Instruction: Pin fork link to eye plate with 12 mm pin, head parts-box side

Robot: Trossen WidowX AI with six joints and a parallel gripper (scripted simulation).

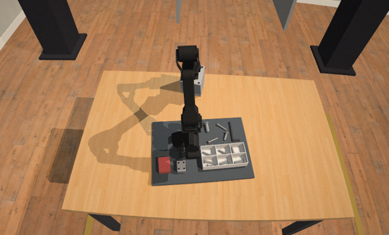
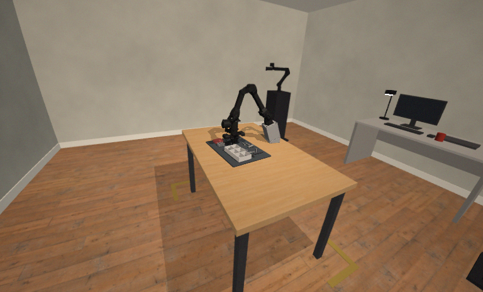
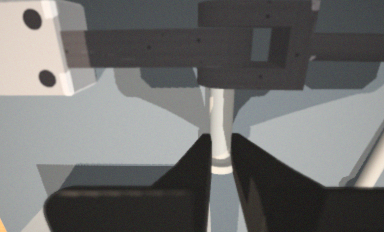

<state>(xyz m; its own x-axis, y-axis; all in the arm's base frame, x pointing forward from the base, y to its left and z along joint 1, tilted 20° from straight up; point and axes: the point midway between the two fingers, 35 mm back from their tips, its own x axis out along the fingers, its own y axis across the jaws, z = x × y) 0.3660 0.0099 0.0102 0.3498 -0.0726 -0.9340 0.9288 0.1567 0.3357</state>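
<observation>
The pale pin lies 10 mm to the right of my hand and 30 mm below it. From my hand the other things lie so: dark eye plate bar 20 mm ahead, 50 mm to the right, 30 mm below; light grey block 100 mm ahead, 40 mm to the right, 30 mm below; red block 90 mm ahead, 120 mm to the right, 30 mm below.
</observation>
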